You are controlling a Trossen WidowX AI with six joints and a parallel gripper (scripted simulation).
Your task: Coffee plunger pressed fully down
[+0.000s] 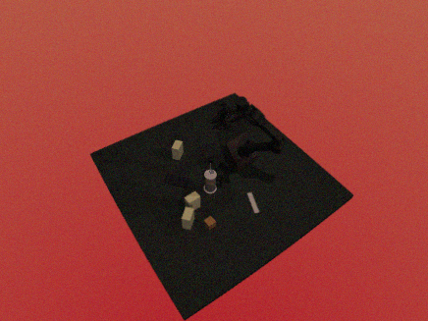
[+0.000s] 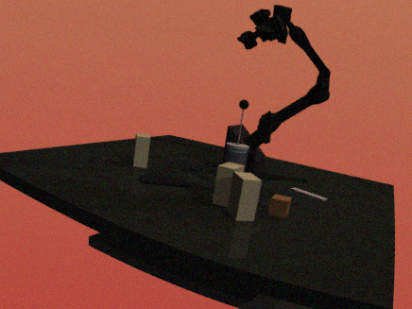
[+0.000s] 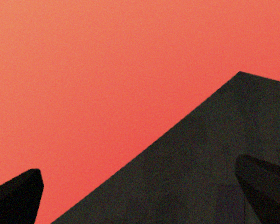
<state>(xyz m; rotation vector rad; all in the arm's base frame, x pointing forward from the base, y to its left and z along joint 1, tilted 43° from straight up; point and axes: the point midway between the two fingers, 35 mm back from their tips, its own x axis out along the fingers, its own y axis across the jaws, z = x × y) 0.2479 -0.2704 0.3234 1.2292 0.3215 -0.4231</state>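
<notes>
Now: gripper tip 4 cm to the right of the coffee press and 38 cm above it. The rest, counted from my gripper tip: orange cube (19 cm ahead, 23 cm to the left, 49 cm below).
</notes>
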